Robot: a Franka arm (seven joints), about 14 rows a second.
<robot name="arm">
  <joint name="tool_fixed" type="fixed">
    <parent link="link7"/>
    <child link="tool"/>
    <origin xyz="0 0 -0.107" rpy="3.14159 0 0"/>
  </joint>
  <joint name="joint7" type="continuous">
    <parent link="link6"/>
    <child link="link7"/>
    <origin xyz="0.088 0 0"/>
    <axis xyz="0 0 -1"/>
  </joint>
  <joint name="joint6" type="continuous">
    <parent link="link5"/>
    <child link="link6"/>
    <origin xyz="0 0 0"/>
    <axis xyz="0 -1 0"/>
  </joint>
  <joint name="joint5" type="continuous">
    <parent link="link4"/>
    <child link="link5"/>
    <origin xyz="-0.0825 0 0.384"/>
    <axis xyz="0 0 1"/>
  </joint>
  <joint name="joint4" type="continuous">
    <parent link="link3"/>
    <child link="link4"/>
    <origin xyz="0.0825 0 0"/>
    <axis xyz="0 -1 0"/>
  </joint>
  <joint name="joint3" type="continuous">
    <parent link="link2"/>
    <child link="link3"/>
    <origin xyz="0 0 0.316"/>
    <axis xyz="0 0 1"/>
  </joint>
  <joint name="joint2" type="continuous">
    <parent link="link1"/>
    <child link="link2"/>
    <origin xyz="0 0 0"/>
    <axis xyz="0 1 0"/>
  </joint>
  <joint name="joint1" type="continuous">
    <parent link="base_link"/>
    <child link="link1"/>
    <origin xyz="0 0 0.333"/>
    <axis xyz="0 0 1"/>
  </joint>
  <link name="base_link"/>
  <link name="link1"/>
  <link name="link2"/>
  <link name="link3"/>
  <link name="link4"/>
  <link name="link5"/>
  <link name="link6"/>
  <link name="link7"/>
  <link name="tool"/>
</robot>
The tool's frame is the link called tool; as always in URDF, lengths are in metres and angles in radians. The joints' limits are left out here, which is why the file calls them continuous.
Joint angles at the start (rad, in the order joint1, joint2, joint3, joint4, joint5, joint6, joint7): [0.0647 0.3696 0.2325 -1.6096 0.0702 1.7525 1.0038]
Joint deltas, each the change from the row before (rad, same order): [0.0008 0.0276 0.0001 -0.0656 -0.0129 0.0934 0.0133]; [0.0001 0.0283 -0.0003 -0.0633 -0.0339 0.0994 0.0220]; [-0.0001 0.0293 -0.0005 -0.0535 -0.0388 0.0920 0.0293]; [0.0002 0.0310 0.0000 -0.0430 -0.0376 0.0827 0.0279]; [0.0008 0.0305 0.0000 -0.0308 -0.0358 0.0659 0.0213]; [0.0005 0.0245 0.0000 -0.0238 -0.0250 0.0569 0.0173]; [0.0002 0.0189 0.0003 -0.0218 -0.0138 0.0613 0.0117]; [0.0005 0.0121 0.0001 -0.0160 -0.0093 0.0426 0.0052]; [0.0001 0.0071 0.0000 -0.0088 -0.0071 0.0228 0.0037]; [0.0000 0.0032 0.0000 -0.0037 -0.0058 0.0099 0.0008]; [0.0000 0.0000 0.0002 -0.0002 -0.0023 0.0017 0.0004]
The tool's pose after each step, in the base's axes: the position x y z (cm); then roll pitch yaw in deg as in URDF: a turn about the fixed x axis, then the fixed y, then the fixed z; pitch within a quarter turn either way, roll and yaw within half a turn. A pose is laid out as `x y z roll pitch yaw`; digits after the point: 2 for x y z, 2 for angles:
61.08 17.80 36.27 173.47 13.42 -43.65
60.80 17.60 32.36 172.94 11.75 -44.40
60.39 17.38 28.86 172.48 9.92 -45.09
59.91 17.27 25.73 172.25 8.35 -45.41
59.43 17.25 23.09 172.03 7.14 -45.20
59.00 17.28 21.07 172.25 6.30 -45.08
58.67 17.39 19.55 173.30 5.62 -45.00
58.38 17.49 18.54 174.08 5.19 -44.76
58.20 17.52 17.96 174.43 4.94 -44.60
58.12 17.54 17.71 174.56 4.74 -44.37
58.13 17.55 17.72 174.61 4.64 -44.27

